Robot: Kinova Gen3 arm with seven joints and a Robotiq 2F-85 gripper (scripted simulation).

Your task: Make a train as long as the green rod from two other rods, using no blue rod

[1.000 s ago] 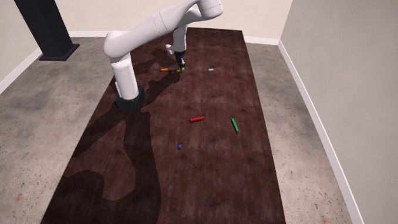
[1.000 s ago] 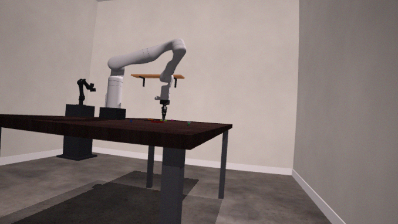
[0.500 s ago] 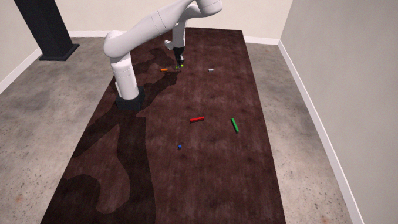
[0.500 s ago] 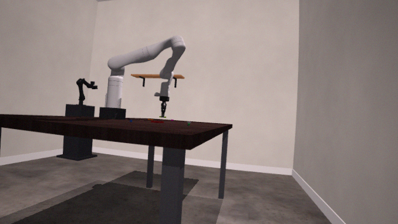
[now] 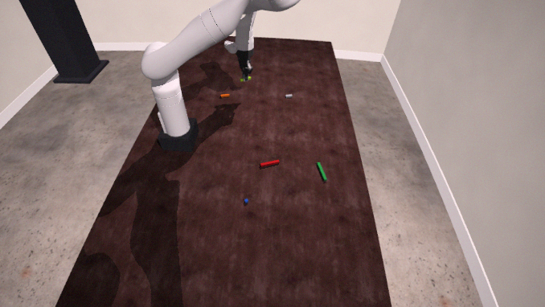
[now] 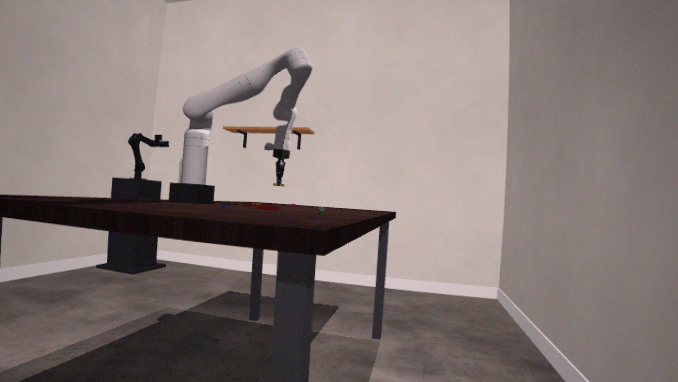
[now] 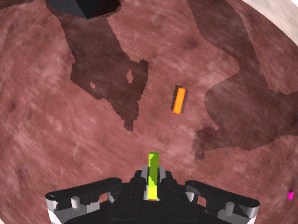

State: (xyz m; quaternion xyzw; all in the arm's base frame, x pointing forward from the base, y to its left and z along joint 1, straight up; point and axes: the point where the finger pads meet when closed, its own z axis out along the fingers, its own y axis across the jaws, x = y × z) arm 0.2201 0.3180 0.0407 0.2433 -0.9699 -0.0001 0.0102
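My gripper is now 20 cm short of the grey rod, 11 cm above it and 2 cm to the right of it. From my hand the other things lie so: lime rod (1 cm below); then magenta rod (36 cm to the left, 11 cm below, 6 cm behind); then orange rod (11 cm below, 10 cm behind, 1 cm to the right).
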